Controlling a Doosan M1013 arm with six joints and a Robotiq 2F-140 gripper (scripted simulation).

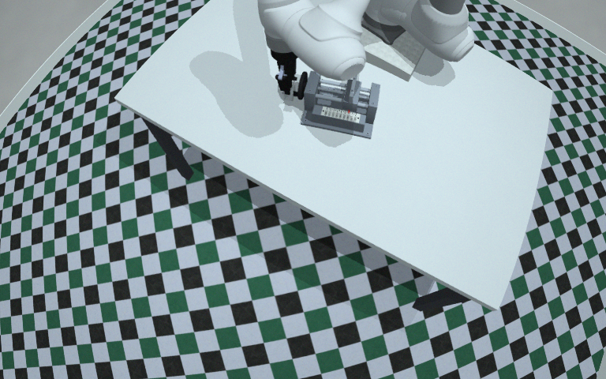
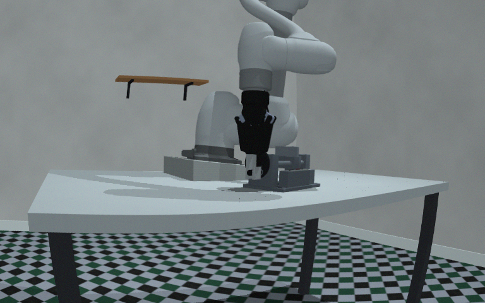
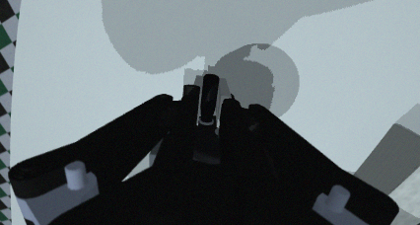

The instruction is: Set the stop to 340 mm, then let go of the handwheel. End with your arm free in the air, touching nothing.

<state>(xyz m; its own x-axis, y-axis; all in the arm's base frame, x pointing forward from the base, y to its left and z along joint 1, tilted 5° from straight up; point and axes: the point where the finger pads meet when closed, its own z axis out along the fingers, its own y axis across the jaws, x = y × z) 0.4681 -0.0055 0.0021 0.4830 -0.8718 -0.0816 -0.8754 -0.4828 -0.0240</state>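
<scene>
Right now my hand is 10 mm past the black handwheel, 10 mm to the right of it and 10 mm above it. Also, from my hand: sliding stop block 90 mm behind, 150 mm to the left, 20 mm above.
</scene>
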